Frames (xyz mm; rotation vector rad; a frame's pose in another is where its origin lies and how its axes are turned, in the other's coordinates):
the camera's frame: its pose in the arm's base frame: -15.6 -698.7 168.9 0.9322 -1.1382 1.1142
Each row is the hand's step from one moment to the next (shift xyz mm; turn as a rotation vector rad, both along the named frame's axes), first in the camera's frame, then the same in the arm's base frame.
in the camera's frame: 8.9 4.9 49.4 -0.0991 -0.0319 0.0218
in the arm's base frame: -14.5 -44.7 18.3 0.0214 -0.0460 -0.0935
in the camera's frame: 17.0 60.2 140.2 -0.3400 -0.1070 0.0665
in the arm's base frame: -86.8 -118.6 44.4 0.0728 -0.1494 -0.3222
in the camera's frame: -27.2 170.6 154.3 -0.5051 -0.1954 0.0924
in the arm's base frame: -199.9 -116.9 5.1 0.1451 -0.2236 -0.4804
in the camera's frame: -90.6 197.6 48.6 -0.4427 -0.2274 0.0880
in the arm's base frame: -207.9 -21.5 -77.0 0.1806 -0.2146 -0.4204
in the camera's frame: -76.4 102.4 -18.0 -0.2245 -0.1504 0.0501
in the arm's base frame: -100.4 24.9 -77.1 0.1247 -0.1215 -0.2126
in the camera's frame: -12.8 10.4 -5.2 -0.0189 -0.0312 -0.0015
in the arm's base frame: -9.8 4.8 -13.4 0.0298 -0.0087 -0.0192
